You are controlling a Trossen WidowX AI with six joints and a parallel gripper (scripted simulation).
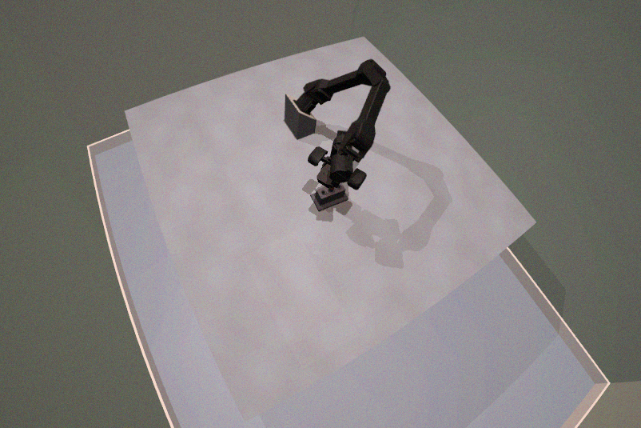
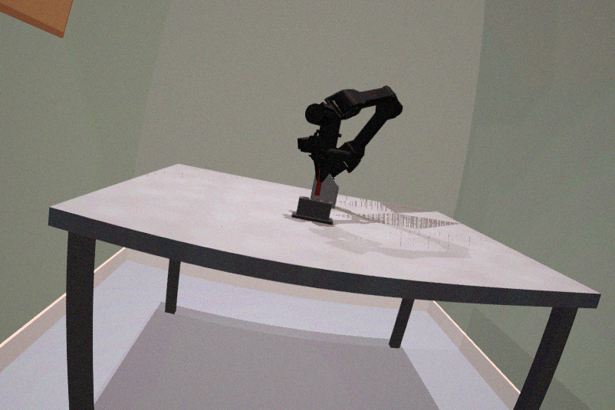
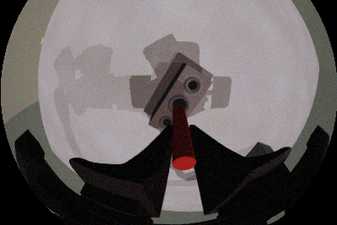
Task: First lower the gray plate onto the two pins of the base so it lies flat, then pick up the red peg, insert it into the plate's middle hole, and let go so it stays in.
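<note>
Now: gripper tip right at the red peg. From my gripper tip the other things lie so: gray plate: 70 mm below; dark base: 110 mm below.
</note>
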